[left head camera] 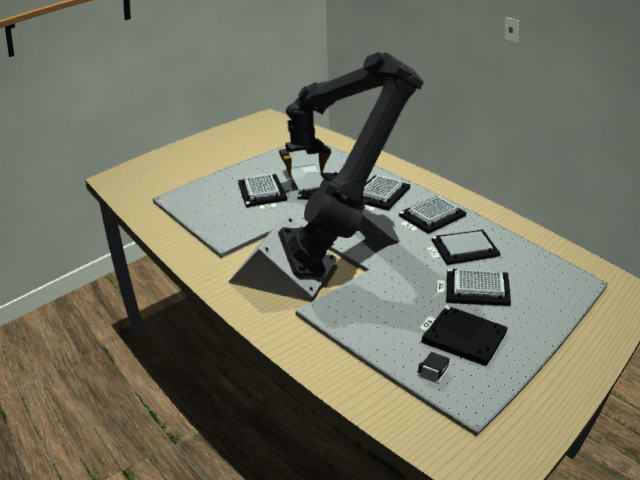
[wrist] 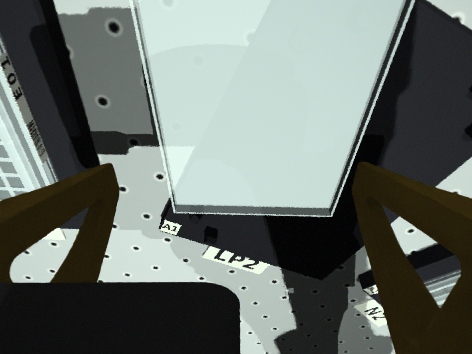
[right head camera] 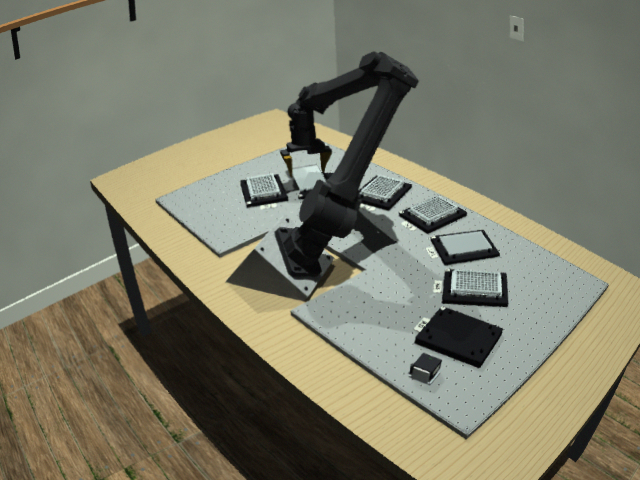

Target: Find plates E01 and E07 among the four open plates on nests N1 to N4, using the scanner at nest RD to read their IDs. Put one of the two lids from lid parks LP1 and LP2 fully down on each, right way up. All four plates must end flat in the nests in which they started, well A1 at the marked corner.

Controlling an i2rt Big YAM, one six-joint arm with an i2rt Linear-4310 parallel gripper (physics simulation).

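Places are measured from the arm's base along level axes (x back, y right, z up), in millimetres.
Pixels of known places: gripper, fingertip midpoint: (left head camera: 305,174) (wrist: 235,176) (right head camera: 307,174); arm's base at its link origin: (left head camera: 299,253) (right head camera: 296,253).
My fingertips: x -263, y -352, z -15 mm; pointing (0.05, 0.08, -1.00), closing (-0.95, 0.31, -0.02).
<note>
Ahead of a thing's pixels: the offset from my fingertips to its middle. Level surfaces: height alone.
My gripper (left head camera: 306,172) (right head camera: 307,172) (wrist: 235,176) is open, its fingers wide apart on either side of a clear lid @[dx -15, dy -13, dz -19 mm] (left head camera: 308,178) (right head camera: 309,178) (wrist: 260,130). The lid lies askew and looks tilted on park LP2 @[dx -33, dy +35, dz -30 mm] (wrist: 320,250), overhanging its left side. Another lid @[dx -130, dy +532, dz -26 mm] (left head camera: 467,242) (right head camera: 466,242) sits squarely on LP1. Open plates stand in N1 @[dx +121, dy -56, dz -21 mm] (left head camera: 262,186) (right head camera: 263,186), N2 @[dx -144, dy +174, dz -21 mm] (left head camera: 383,188) (right head camera: 383,188), N3 @[dx -178, dy +359, dz -21 mm] (left head camera: 435,209) (right head camera: 435,209) and N4 @[dx -23, dy +673, dz -21 mm] (left head camera: 479,282) (right head camera: 476,282). The N1 plate's label, at the wrist view's left edge, appears to read E01. Nest RD @[dx +131, dy +771, dz -26 mm] (left head camera: 465,333) (right head camera: 460,335) bears no plate.
A small dark box @[dx +258, dy +799, dz -22 mm] (left head camera: 434,365) (right head camera: 425,366) stands beside RD. The nests form an arc on the perforated board @[dz -40 mm] (left head camera: 217,222) (right head camera: 217,222) around the arm's wedge base (left head camera: 258,273) (right head camera: 255,273). N1 stands close to LP2 on the left, N2 on the right.
</note>
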